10 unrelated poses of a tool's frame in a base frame.
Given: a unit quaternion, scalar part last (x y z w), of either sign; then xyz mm.
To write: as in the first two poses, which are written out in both.
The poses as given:
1: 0.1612, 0.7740, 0.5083, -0.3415, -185, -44, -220
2: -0.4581, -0.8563, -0.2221, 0.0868, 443, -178, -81
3: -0.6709, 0.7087, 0.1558, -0.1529, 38, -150, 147
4: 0.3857, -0.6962, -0.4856, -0.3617, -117, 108, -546
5: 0.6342, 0.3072, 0.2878, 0.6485, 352, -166, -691
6: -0.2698, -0.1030, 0.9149, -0.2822, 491, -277, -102
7: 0.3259, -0.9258, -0.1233, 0.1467, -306, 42, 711
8: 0.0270, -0.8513, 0.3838, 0.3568, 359, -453, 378
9: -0.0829, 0.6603, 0.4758, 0.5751, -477, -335, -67
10: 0.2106, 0.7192, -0.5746, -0.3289, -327, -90, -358
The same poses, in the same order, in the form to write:
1:
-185, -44, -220
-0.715, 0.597, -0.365
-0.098, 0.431, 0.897
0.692, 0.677, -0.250

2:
443, -178, -81
-0.565, 0.823, 0.055
0.746, 0.482, 0.460
0.352, 0.301, -0.886

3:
38, -150, 147
-0.053, -0.903, -0.426
-0.999, 0.051, 0.016
0.008, 0.426, -0.905

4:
-117, 108, -546
-0.441, -0.888, 0.129
-0.186, 0.231, 0.955
-0.878, 0.397, -0.267

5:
352, -166, -691
0.646, 0.016, 0.764
0.763, 0.030, -0.646
-0.033, 0.999, 0.007

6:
491, -277, -102
-0.695, 0.572, -0.436
-0.461, -0.820, -0.341
-0.552, -0.036, 0.833

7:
-306, 42, 711
-0.745, -0.567, -0.352
-0.640, 0.757, 0.133
0.191, 0.324, -0.927

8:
359, -453, 378
-0.744, -0.320, -0.587
0.228, 0.704, -0.673
0.628, -0.634, -0.451

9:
-477, -335, -67
-0.325, -0.657, 0.681
0.438, 0.533, 0.724
-0.838, 0.533, 0.114

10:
-327, -90, -358
-0.695, -0.075, -0.715
0.681, 0.251, -0.688
0.231, -0.965, -0.123

